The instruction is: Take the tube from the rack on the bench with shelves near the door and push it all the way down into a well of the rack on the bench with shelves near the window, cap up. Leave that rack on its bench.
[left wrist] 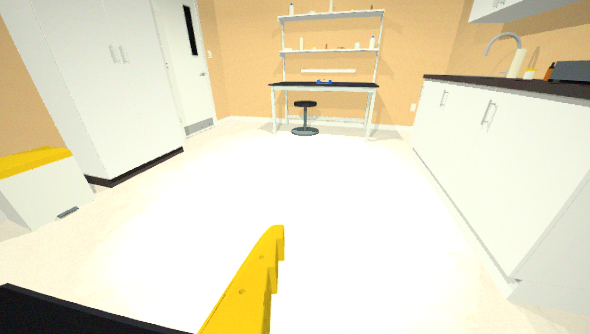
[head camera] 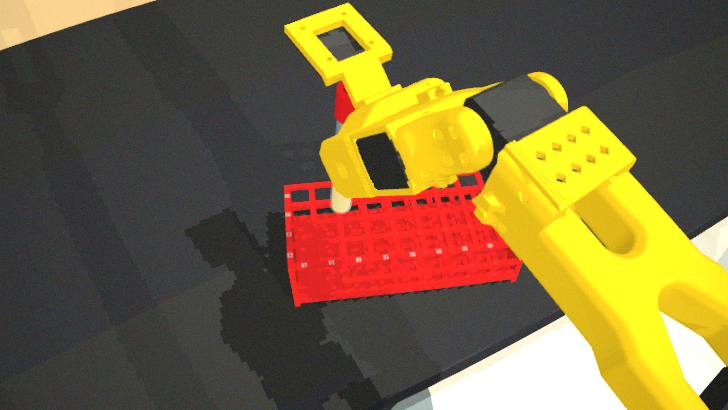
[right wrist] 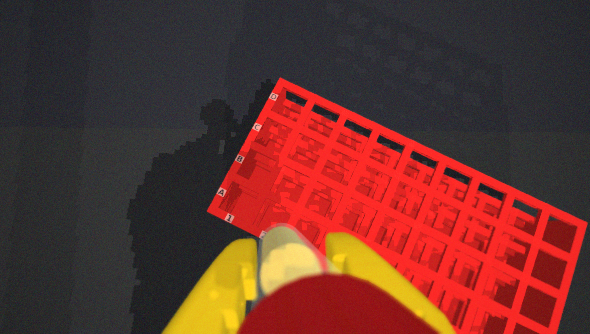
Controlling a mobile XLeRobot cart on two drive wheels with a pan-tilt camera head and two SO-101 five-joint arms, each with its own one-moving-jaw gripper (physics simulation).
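Places are measured from the left arm's base along level axes (x left, y back, z up), in centimetres.
Pixels of known places: left hand, tool point: (left wrist: 284,237); right hand, tool point: (head camera: 332,159) (right wrist: 255,260).
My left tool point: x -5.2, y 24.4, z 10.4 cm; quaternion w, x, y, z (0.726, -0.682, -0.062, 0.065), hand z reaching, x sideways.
Observation:
For each thing: its top centre in the pictures, then the offset to it from my left tool point. "spot": a spot on its surface instead. Level surfaces: height alone.
- tube, top centre: (head camera: 343,84) dy -50.6, dx -25.7, dz +11.1 cm
- red rack, surface spot: (right wrist: 250,210) (head camera: 311,288) spot: dy -53.3, dx -23.4, dz -10.9 cm
- black bench top, surface height: dz -11.7 cm
- shelved bench, surface height: dz -13.4 cm
My right gripper (head camera: 336,168) (right wrist: 291,239) is shut on the tube (head camera: 340,202) (right wrist: 287,267), a clear tube with pale contents. Its red cap (head camera: 343,104) (right wrist: 330,310) is up, nearest the right wrist camera. The tube looks slightly tilted in the head view, and its rounded lower end shows over the back-left part of the red rack (head camera: 315,287) (right wrist: 250,210). In the right wrist view the tube's end overlaps the rack edge near label 2. Its height above the wells is unclear. My left gripper (left wrist: 278,240) is fully open, one notched jaw showing, away from both racks.
The red rack stands on a black bench top (head camera: 127,152) (right wrist: 100,75). Across the room, a blue rack (left wrist: 324,81) sits on a shelved bench (left wrist: 295,85) near the door (left wrist: 182,90), with a stool (left wrist: 305,104) before it. Cabinets (left wrist: 465,150) stand at the right, a yellow-lidded bin (left wrist: 37,187) at the left.

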